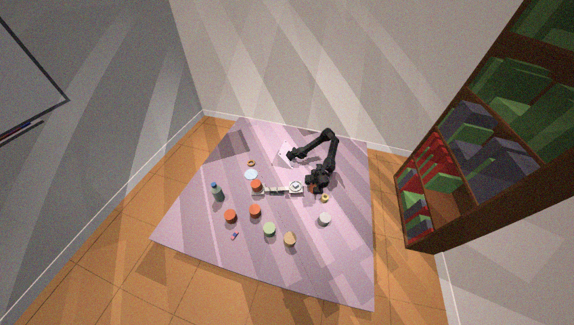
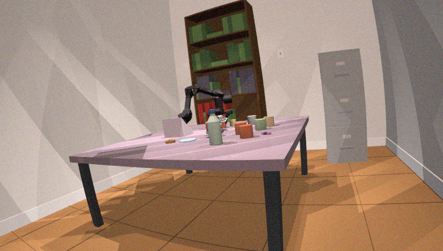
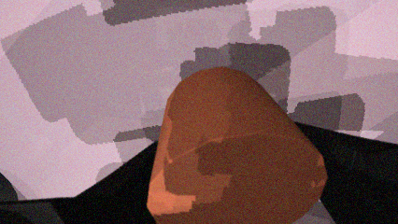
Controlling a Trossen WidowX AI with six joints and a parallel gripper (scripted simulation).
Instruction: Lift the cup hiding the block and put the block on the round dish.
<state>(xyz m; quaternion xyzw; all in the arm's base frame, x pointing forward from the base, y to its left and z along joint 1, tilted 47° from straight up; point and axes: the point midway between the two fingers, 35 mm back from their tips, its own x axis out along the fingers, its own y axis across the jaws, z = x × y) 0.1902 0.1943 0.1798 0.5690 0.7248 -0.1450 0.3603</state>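
My gripper tip is 7 cm short of the grey block, 12 cm to the left of it and 6 cm below it. Round my gripper tip: grey cup (22 cm ahead, 11 cm to the left, 1 cm above); tan cup (39 cm ahead, 3 cm to the right, 1 cm above); small balance (12 cm ahead, 24 cm to the right, 1 cm above).
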